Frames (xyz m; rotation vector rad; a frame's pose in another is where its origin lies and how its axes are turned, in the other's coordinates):
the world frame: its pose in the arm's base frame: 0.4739 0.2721 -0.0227 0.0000 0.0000 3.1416
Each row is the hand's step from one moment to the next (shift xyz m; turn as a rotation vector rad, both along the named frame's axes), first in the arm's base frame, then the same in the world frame.
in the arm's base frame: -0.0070 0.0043 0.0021 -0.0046 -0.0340 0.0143
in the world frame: 0.0070 -0.0043 0.0021 0.0046 0.0340 0.0143
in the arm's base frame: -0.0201 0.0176 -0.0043 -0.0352 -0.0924 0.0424
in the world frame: 0.0201 -0.0176 -0.0043 0.0352 0.0924 0.0424
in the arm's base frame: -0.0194 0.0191 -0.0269 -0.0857 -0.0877 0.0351
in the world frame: 0.0194 -0.0191 -0.0269 0.0857 0.0877 0.0351
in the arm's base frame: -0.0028 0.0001 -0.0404 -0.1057 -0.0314 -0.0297
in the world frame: 0.0028 -0.0001 -0.0404 0.1057 0.0314 -0.0297
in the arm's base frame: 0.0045 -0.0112 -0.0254 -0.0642 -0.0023 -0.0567
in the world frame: -0.0045 0.0112 -0.0254 0.0642 0.0023 -0.0567
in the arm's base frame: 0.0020 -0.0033 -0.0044 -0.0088 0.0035 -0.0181
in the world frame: -0.0020 0.0033 -0.0044 0.0088 -0.0035 -0.0181
